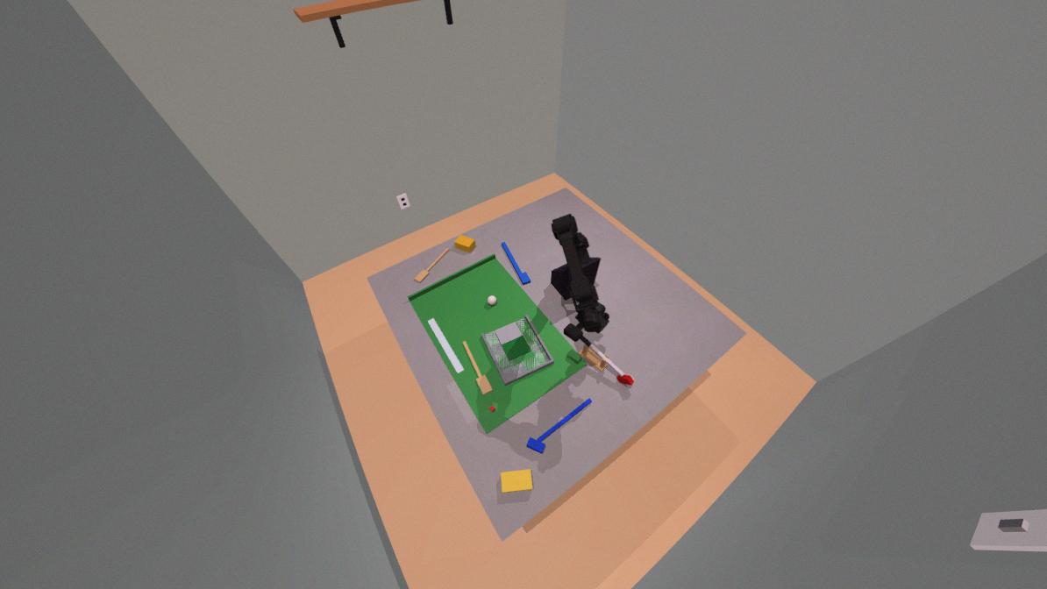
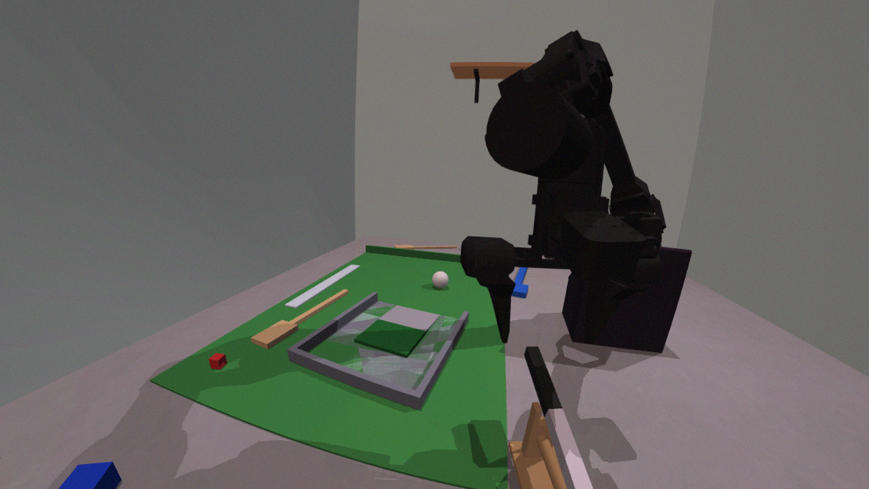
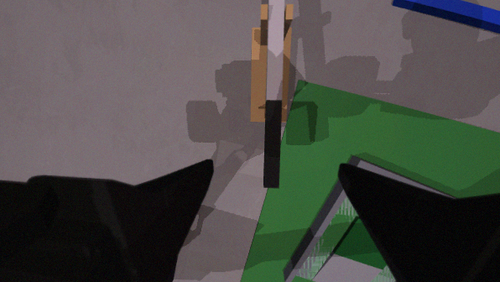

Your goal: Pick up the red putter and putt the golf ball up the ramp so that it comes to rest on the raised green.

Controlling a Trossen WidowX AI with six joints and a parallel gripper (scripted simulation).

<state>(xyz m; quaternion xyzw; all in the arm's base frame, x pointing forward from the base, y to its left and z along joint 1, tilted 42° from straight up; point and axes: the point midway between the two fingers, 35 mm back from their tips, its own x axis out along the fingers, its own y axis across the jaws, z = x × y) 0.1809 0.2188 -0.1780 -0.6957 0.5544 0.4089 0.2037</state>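
Now: gripper tip 90 mm above the wooden stand, 70 mm to the right of it and 20 mm past it. Round my gripper tip: red putter (110 mm to the left, 70 mm below, 40 mm behind); green mat (300 mm ahead, 250 mm to the right, 130 mm below); red cube (430 mm ahead, 120 mm below, 70 mm to the left).
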